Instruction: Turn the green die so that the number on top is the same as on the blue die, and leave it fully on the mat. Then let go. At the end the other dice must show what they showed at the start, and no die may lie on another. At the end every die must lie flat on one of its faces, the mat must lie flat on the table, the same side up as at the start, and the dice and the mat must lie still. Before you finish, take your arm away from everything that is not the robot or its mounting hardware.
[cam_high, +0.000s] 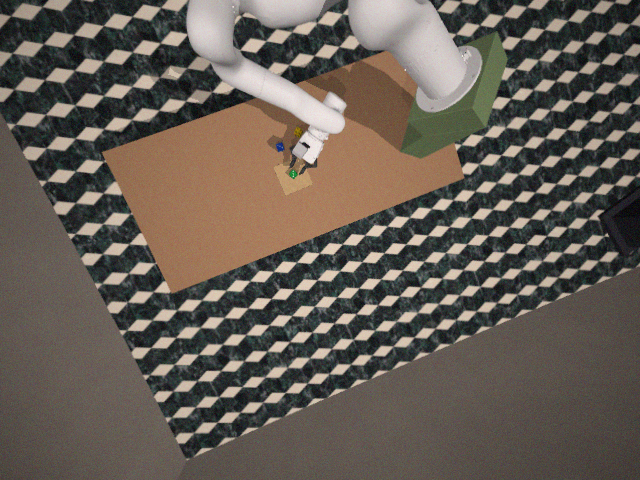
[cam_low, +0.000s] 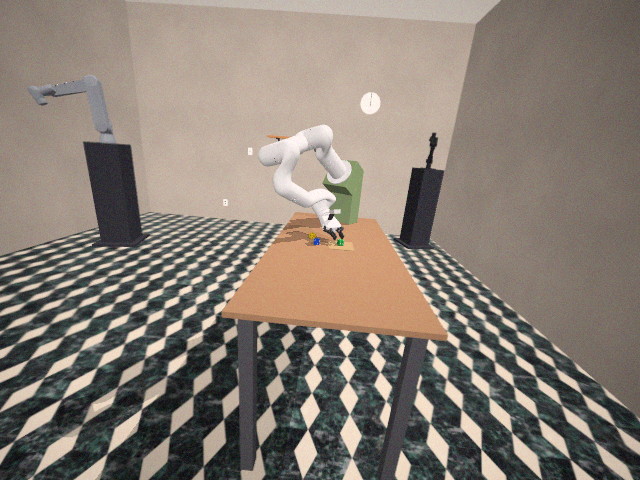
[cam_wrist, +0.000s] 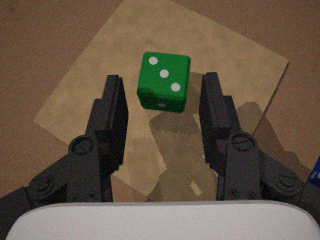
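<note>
The green die lies 3 cm below my hand, 3 cm ahead of it and 1 cm to the left of it. The rest, counted from my hand: tan mat (5 cm below, 3 cm ahead, 1 cm to the left); then blue die (12 cm to the right, 3 cm below, 1 cm ahead); then yellow die (13 cm to the right, 10 cm behind, 3 cm below).
</note>
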